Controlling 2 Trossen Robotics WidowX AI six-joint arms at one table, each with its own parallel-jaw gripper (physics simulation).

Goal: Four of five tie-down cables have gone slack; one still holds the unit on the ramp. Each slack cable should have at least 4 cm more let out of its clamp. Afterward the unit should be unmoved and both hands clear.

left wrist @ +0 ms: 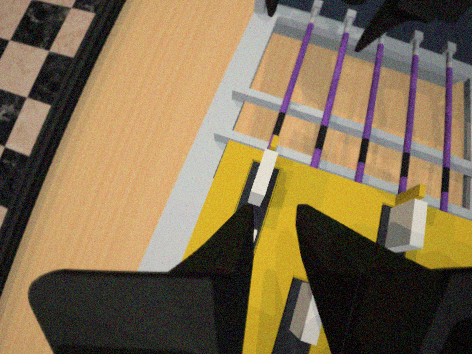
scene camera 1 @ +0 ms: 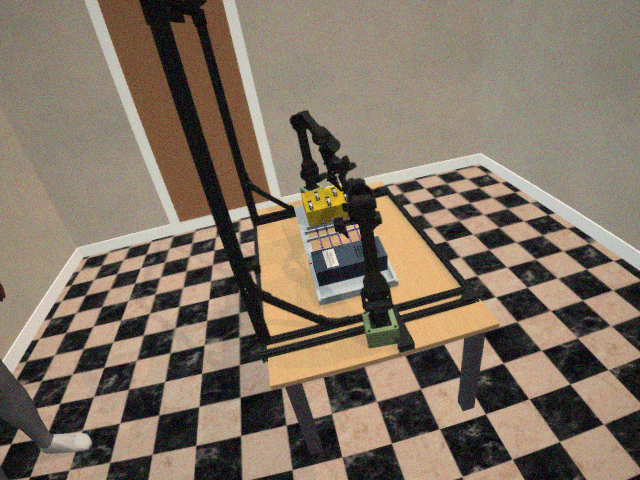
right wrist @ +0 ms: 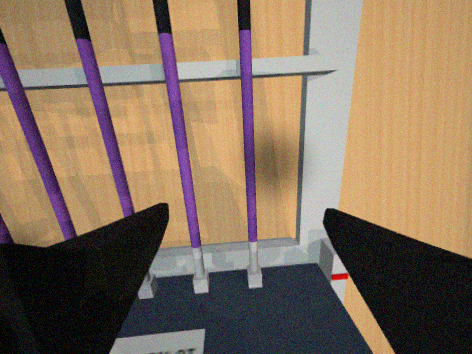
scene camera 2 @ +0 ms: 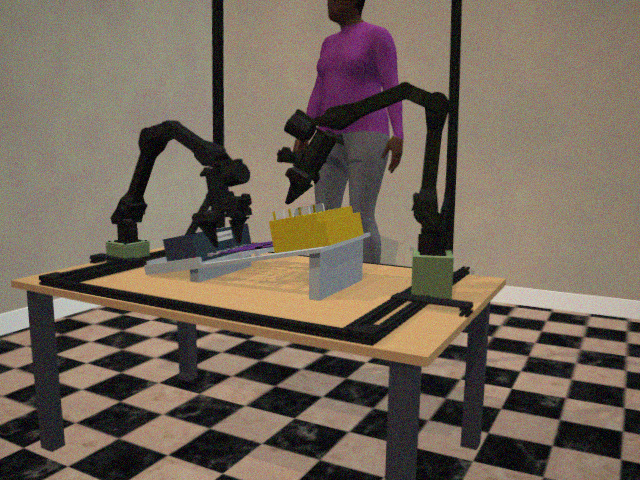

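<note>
The dark blue unit [scene camera 1: 356, 266] [scene camera 2: 186, 246] [right wrist: 250, 315] sits low on the grey ramp [scene camera 1: 341, 293] [scene camera 2: 341, 268] [left wrist: 185, 200] [right wrist: 325, 150]. Several purple cables [left wrist: 370, 110] [right wrist: 247, 150] with black bands run from it to the yellow clamp box [scene camera 1: 325, 212] [scene camera 2: 299, 233] [left wrist: 350, 192]. White levers [left wrist: 263, 177] stand on the box. My left gripper [scene camera 2: 290, 198] [left wrist: 274, 214] is above the box, fingers slightly apart and empty. My right gripper [scene camera 2: 227, 241] [right wrist: 247, 213] is wide open near the unit's cable ends; two cables pass between its fingertips in the right wrist view. Slack is hard to judge.
A white block with a red mark [right wrist: 340, 276] is at the ramp's side by the unit. A black frame [scene camera 1: 434, 245] [scene camera 2: 217, 312] borders the wooden table [scene camera 1: 279, 248] [scene camera 2: 258, 294]. Black posts [scene camera 1: 196, 149] [scene camera 2: 453, 129] rise beside it. A person [scene camera 2: 356, 77] stands behind the table.
</note>
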